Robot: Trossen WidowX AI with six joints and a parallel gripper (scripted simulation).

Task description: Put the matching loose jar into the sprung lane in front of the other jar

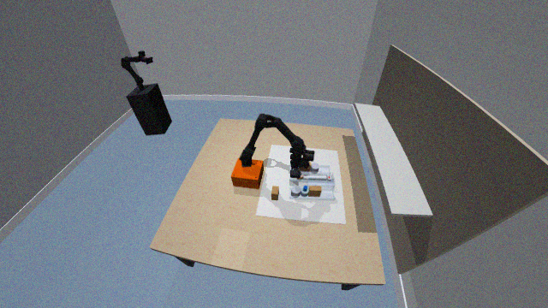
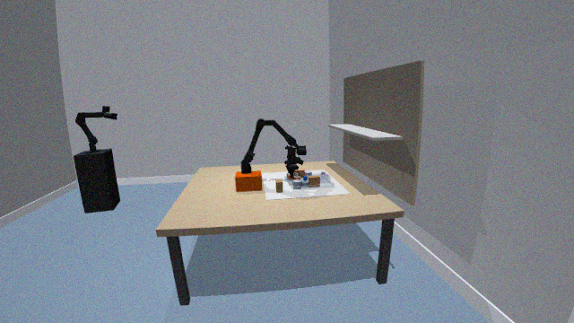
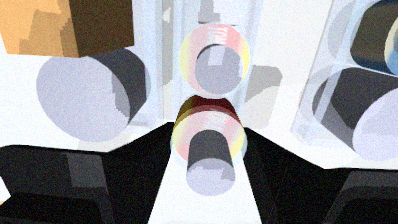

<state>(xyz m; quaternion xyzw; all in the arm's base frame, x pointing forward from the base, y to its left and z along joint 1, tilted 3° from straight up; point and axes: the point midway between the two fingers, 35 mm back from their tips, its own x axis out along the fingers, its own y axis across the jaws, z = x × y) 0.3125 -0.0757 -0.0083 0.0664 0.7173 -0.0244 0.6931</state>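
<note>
The clear-walled lane lies 15 cm ahead of my gripper tip, 4 cm to the right of it and 3 cm below it. The rest, counted from my gripper tip: brown block: 13 cm to the right, 13 cm behind, 2 cm below.
</note>
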